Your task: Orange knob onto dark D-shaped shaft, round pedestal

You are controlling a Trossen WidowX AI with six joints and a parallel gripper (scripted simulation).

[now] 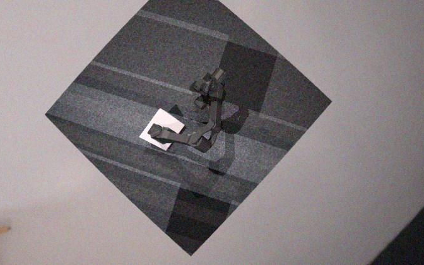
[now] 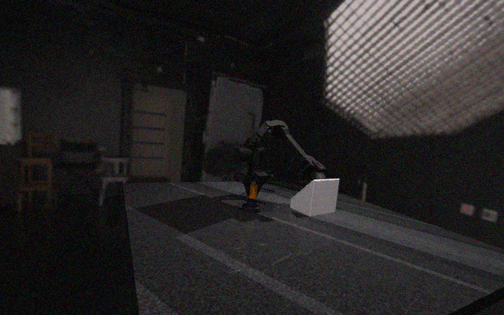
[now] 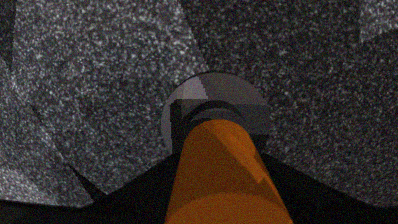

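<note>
My gripper tip is now 20 mm below the orange knob. From my gripper tip the other things lie so: dark pedestal base (40 mm below).
</note>
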